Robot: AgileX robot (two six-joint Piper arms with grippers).
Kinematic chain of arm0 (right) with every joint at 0, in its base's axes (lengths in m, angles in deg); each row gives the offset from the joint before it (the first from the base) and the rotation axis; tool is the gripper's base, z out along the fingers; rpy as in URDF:
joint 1: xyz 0 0 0.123 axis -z
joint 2: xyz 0 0 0 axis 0.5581 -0.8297 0
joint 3: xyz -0.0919 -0.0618 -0.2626 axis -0.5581 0.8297 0
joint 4: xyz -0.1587 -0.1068 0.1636 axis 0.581 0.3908 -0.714
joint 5: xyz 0 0 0 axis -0.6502 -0.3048 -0.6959
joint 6: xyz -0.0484 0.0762 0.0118 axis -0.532 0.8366 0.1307
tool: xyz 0 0 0 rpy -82.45 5.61 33.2
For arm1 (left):
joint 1: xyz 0 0 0.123 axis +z
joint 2: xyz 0 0 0 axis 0.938 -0.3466 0
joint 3: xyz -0.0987 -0.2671 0.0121 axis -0.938 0.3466 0
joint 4: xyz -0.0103 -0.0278 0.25 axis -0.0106 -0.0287 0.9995
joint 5: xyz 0 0 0 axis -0.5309 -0.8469 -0.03
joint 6: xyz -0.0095 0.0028 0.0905 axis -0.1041 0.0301 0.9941
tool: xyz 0 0 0 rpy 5.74 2.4 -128.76
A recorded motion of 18 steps. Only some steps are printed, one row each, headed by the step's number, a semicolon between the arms.
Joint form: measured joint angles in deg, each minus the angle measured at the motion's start. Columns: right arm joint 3, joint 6, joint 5, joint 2, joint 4, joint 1; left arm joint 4, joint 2, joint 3, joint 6, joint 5, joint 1.
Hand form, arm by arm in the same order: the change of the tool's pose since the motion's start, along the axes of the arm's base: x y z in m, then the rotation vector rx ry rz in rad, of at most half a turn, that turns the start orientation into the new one. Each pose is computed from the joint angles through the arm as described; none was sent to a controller.
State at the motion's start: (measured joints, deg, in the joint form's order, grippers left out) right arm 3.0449 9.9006 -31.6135 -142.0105 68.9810 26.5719; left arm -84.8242 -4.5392 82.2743 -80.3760 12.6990 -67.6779
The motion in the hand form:
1: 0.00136 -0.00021 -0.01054 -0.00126 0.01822 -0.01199; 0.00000 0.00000 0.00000 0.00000 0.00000 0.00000
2: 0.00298 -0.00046 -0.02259 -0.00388 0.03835 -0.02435; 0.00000 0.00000 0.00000 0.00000 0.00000 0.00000
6: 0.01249 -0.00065 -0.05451 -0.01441 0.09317 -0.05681; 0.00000 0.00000 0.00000 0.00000 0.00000 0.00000
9: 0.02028 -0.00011 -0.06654 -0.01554 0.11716 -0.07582; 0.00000 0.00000 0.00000 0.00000 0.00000 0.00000
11: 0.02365 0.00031 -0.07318 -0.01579 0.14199 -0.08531; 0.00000 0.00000 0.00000 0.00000 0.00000 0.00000
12: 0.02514 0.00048 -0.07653 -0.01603 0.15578 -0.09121; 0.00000 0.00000 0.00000 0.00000 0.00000 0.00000
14: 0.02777 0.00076 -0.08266 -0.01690 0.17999 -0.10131; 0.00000 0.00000 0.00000 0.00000 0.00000 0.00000
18: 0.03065 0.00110 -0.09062 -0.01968 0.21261 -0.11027; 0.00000 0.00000 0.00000 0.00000 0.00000 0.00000
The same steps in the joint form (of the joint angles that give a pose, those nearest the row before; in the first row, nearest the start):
1: 1.69 0.34 -1.57 -0.80 0.00 0.00; 0.00 0.00 0.00 0.00 0.00 0.00
2: 3.53 0.62 -3.42 -1.86 0.00 0.00; 0.00 0.00 0.00 0.00 0.00 0.00
6: 6.98 1.30 -8.61 -6.50 0.00 0.00; 0.00 0.00 0.00 0.00 0.00 0.00
9: 7.25 1.94 -10.62 -9.43 -0.11 0.00; 0.00 0.00 0.00 0.00 0.00 0.00
11: 7.25 2.42 -10.95 -11.07 -0.19 0.00; 0.00 0.00 0.00 0.00 0.00 0.00
12: 7.25 2.77 -11.04 -11.88 -0.19 0.00; 0.00 0.00 0.00 0.00 0.00 0.00
14: 7.25 3.34 -11.25 -13.35 -0.19 0.00; 0.00 0.00 0.00 0.00 0.00 0.00
18: 7.25 3.87 -11.35 -15.23 -0.19 0.00; 0.00 0.00 0.00 0.00 0.00 0.00

